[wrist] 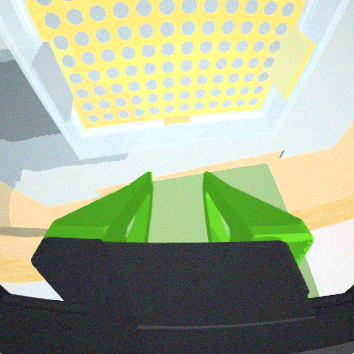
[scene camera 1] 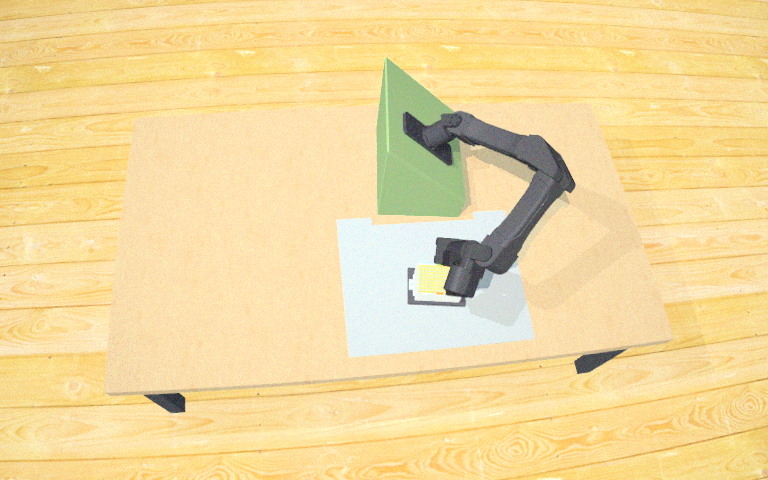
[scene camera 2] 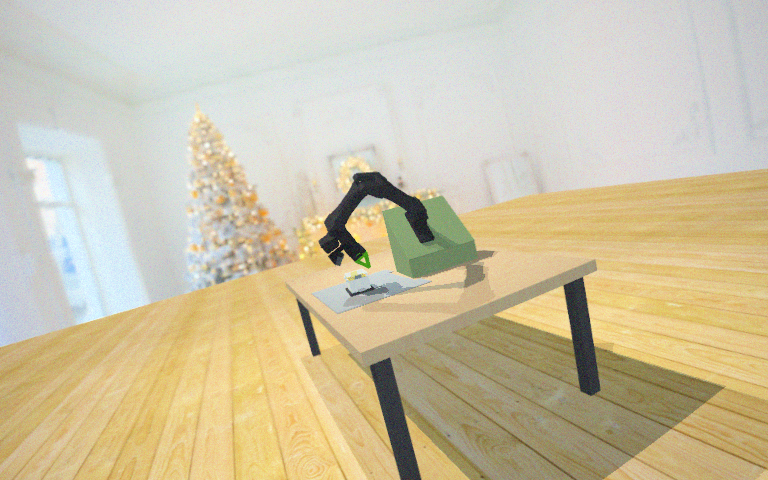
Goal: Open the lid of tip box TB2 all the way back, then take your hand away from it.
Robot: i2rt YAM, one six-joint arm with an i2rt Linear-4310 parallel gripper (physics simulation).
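Frame: origin at the arm's base, x right, y back, z down, level; centimetres.
Where they show: gripper, fingertip midpoint: (wrist: pixel 177 179) (scene camera 1: pixel 442 252) (scene camera 2: pixel 368 266); arm's base, link origin: (scene camera 1: pixel 427 140) (scene camera 2: pixel 419 226).
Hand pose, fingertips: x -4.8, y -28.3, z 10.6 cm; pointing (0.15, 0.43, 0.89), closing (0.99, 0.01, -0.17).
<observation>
Things, the pixels of their centre, and the offset from my fingertips. "spot": a spot on its surface instead. Level surfaces: height alone.
- tip box, body centre: (wrist: pixel 171 40) (scene camera 1: pixel 438 282) (scene camera 2: pixel 357 281) dz +4.9, dx +0.6, dy -6.3 cm
- orange tab, surface spot: (wrist: pixel 177 120) spot: dz +1.1, dx +0.2, dy -4.2 cm
- dark holder, surface spot: (scene camera 1: pixel 436 303) spot: dz +8.0, dx +0.8, dy -11.2 cm
- pale blue-grey mat, surface height: dz +8.8 cm
- wooden table, surface height: dz +9.1 cm
The tip box (scene camera 1: pixel 428 278) (scene camera 2: pixel 357 280) (wrist: pixel 155 73) has a yellow top deck with rows of round holes, inside pale, see-through walls. An orange tab (wrist: pixel 177 120) shows at its edge nearest my fingers in the wrist view. No TB2 label is readable. The lid looks clear, and I cannot tell its angle. My gripper (scene camera 2: pixel 364 260) (wrist: pixel 177 179) is above the box, toward the green block's side. Its green fingers stand a moderate gap apart, with nothing between them. In scene camera 1 the arm covers the box's right part and hides the fingertips.
The box sits in a dark holder (scene camera 1: pixel 436 303) (scene camera 2: pixel 352 293) on a pale blue-grey mat (scene camera 1: pixel 379 328) (scene camera 2: pixel 331 298). A large green wedge block (scene camera 1: pixel 419 189) (scene camera 2: pixel 441 258) (wrist: pixel 177 215) carries the arm's base behind the mat. All stand on a wooden table (scene camera 1: pixel 226 254) (scene camera 2: pixel 447 302).
</observation>
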